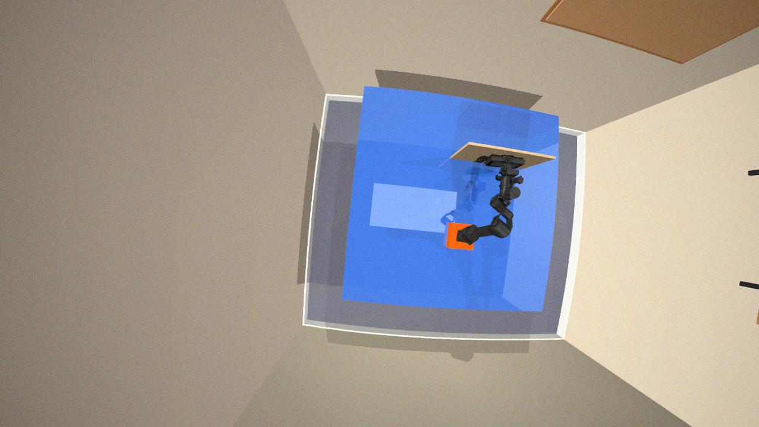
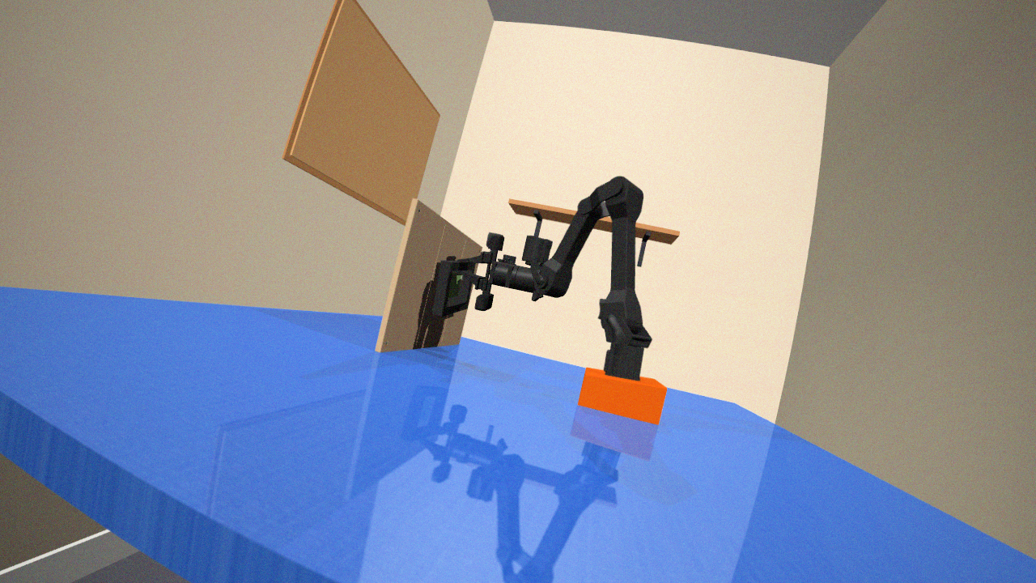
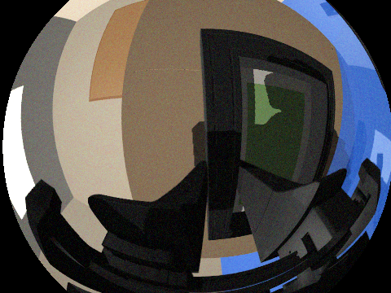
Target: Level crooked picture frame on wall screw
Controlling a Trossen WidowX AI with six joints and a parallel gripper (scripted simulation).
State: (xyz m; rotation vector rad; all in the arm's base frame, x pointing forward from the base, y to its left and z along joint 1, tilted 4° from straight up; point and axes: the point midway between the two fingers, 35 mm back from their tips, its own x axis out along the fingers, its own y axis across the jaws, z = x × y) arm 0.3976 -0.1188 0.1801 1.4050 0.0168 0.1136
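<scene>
The picture frame is 5 cm below my gripper tip and 1 cm to the right of it. Also, from my gripper tip: tan wall panel (6 cm below, 2 cm ahead, 1 cm to the left).
</scene>
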